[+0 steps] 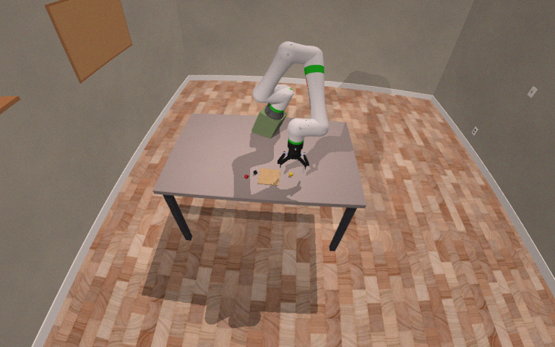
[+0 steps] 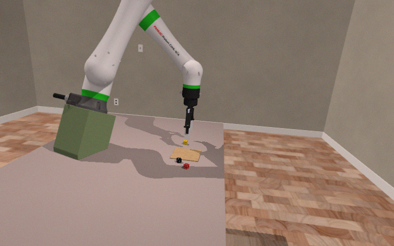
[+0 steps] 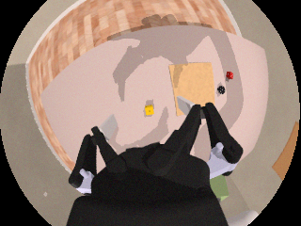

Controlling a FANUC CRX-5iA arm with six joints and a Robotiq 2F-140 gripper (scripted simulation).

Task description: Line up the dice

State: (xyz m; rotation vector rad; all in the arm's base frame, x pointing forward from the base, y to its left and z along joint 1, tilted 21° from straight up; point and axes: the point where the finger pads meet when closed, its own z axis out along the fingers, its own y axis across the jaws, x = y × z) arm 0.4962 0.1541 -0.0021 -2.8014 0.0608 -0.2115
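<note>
The yellow die lies 50 mm below my hand, 10 mm to the right of it and 10 mm behind it. The rest, counted from my hand: red die: 300 mm to the right, 50 mm below, 30 mm ahead; tan mat: 150 mm to the right, 60 mm below, 10 mm ahead; black die: 250 mm to the right, 50 mm below, 20 mm behind.
</note>
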